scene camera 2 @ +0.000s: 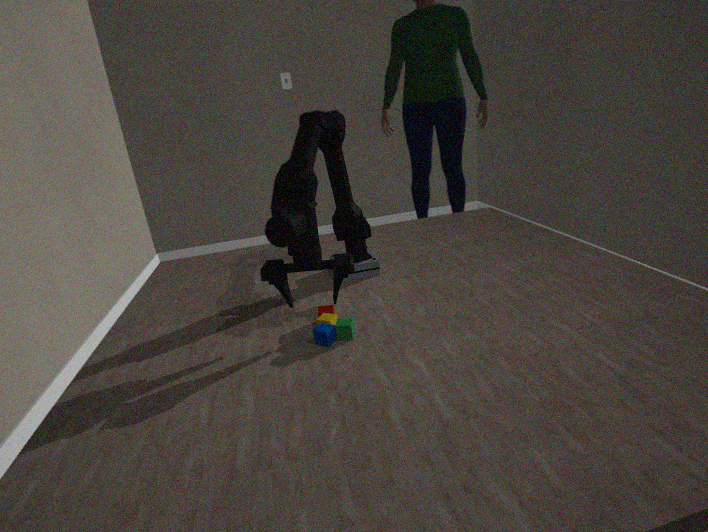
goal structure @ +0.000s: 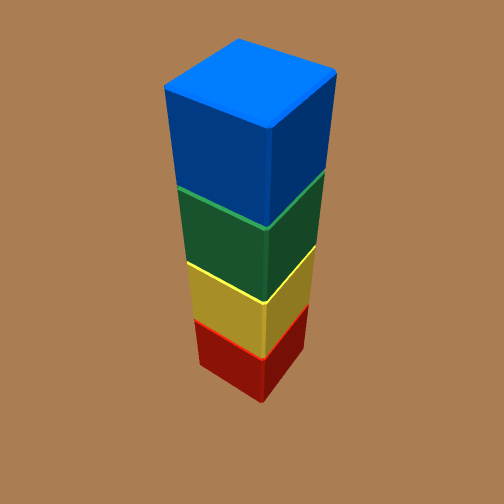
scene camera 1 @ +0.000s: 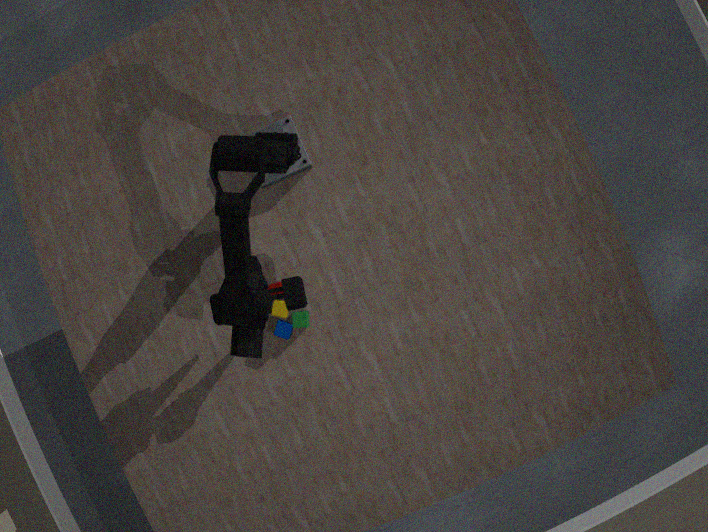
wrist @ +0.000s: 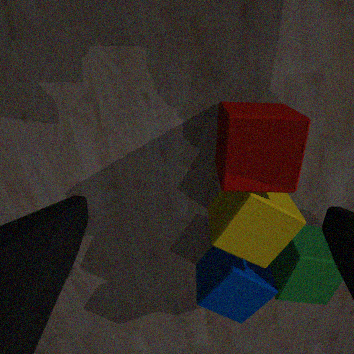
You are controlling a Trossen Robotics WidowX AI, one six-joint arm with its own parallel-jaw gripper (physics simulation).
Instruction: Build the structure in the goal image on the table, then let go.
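A red cube (scene camera 1: 275, 285) (scene camera 2: 326, 310) (wrist: 262, 155), a yellow cube (scene camera 1: 279, 309) (scene camera 2: 327, 318) (wrist: 260, 230) and a blue cube (scene camera 1: 283, 329) (scene camera 2: 324, 335) (wrist: 239, 296) form a rough line on the table. A green cube (scene camera 1: 301, 319) (scene camera 2: 345, 329) (wrist: 316, 280) lies beside the blue and yellow ones. The cubes are turned at different angles; whether they touch is unclear. My gripper (scene camera 2: 313, 304) (wrist: 208, 213) is open and empty, its fingertips pointing down above the table near the red cube. The arm and a finger partly hide the red cube in scene camera 1's view.
The arm's base plate (scene camera 1: 303, 160) (scene camera 2: 368, 268) stands on the wood-grained table (scene camera 1: 457, 257) (scene camera 2: 457, 400), behind the cubes in scene camera 2's view. A person (scene camera 2: 433, 62) in a green top stands by the back wall. Dark arm shadows cross the table.
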